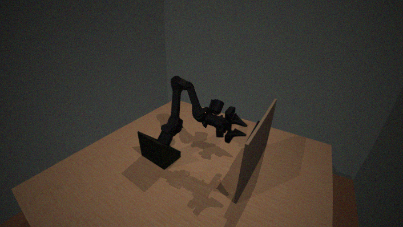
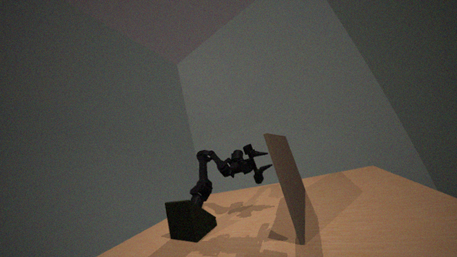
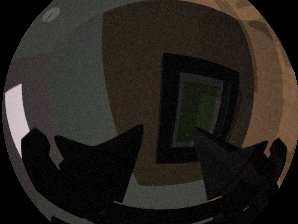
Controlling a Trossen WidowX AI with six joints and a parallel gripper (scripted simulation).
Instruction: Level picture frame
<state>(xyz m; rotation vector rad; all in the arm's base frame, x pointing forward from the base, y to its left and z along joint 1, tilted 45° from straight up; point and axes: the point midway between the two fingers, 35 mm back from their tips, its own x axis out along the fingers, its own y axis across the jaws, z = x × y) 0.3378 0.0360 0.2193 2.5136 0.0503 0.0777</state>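
Right now the picture frame is 50 mm ahead of my gripper tip, 10 mm to the left of it and 50 mm below it. From my gripper tip the other things lie so: wall panel: 60 mm ahead, 10 mm to the left, 70 mm below.
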